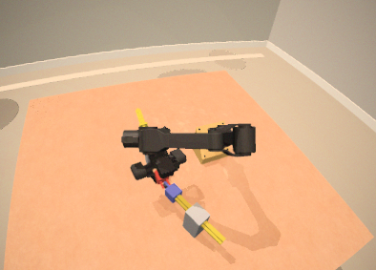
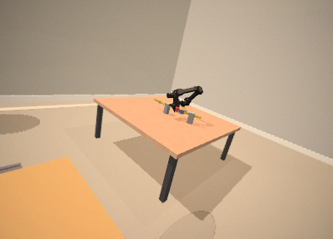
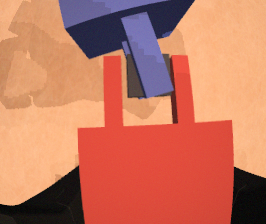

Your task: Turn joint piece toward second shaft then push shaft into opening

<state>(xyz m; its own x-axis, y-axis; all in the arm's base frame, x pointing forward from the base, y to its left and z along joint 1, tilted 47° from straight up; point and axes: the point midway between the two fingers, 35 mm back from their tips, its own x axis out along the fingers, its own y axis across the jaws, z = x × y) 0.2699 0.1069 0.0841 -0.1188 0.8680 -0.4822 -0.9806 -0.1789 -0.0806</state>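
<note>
My gripper tip is now 10 mm to the right of the red joint piece and 40 mm below it.
</note>
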